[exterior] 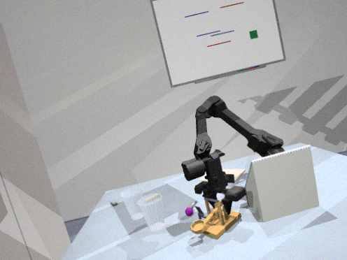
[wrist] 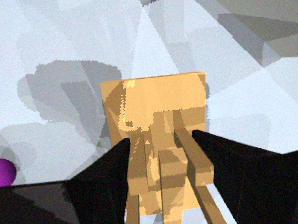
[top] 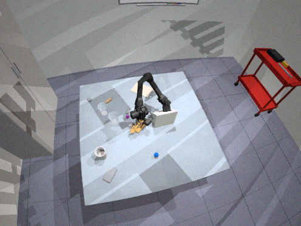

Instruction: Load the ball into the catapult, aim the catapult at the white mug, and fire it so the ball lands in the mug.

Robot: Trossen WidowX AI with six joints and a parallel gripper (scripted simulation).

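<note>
Right now the wooden catapult is 60 mm ahead of my gripper tip, 30 mm to the left of it and 20 mm above it. Round my gripper tip: small tan block (370 mm to the right, 260 mm ahead, 30 mm below); flat tan board (420 mm to the right, 130 mm behind, 30 mm below); blue ball (340 mm to the left, 30 mm behind, 10 mm below).
</note>
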